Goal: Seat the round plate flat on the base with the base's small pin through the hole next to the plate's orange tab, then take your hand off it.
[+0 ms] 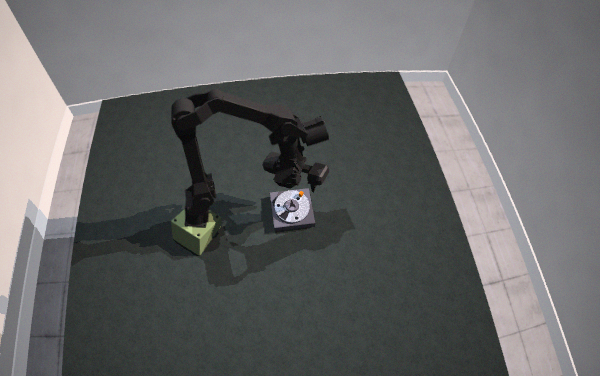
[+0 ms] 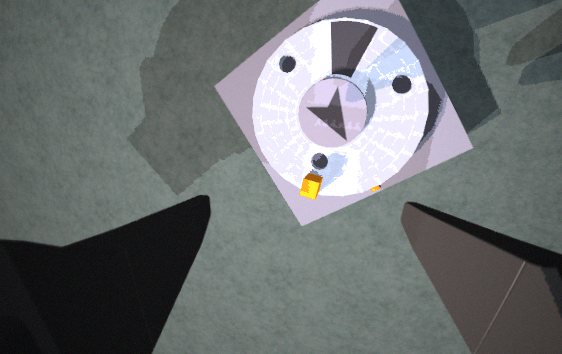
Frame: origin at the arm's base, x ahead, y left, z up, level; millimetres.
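Where they show: gripper, fingertip midpoint: (image 1: 299, 187) (image 2: 306, 208); arm's base, origin of the base link: (image 1: 196, 218).
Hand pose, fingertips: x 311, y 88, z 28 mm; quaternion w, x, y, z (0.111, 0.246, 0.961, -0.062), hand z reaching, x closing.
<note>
Things, the pixels of their top centre, and the offset from my fingertips. "spot": a spot on its surface instead. Level surfaces: height alone.
- round white plate, middle of its top: (image 2: 329, 113) (image 1: 292, 203) 34 mm right, 23 mm back, 36 mm down
- orange tab, middle of its top: (image 2: 309, 190) (image 1: 301, 192) 2 mm left, 5 mm ahead, 36 mm down
- hole, surface spot: (image 2: 319, 161) spot: 7 mm right, 2 mm back, 65 mm down
- small orange mark, surface spot: (image 2: 375, 188) spot: 25 mm left, 30 mm back, 64 mm down
- dark mat, its level: 89 mm down
The round white plate (image 1: 304, 208) (image 2: 277, 125) lies over the square purple-grey base (image 1: 308, 223) (image 2: 300, 215), around its central hub (image 1: 291, 205) (image 2: 330, 125) with a dark arrow. The plate has a wedge-shaped gap, three dark round holes and an orange tab (image 1: 301, 193) (image 2: 310, 187). Whether the small pin is in the hole (image 2: 319, 161) next to the tab is too unclear to tell, and so is whether the plate is fully flat. My gripper (image 1: 298, 186) (image 2: 306, 208) is open and empty, above the plate and base near their tab side, touching neither.
A small orange mark (image 2: 375, 188) shows at the plate's edge, right of the tab. The green mount (image 1: 187, 236) of my arm stands left of the base on the dark mat (image 1: 300, 310). Pale floor tiles (image 1: 470, 185) and walls lie farther out.
</note>
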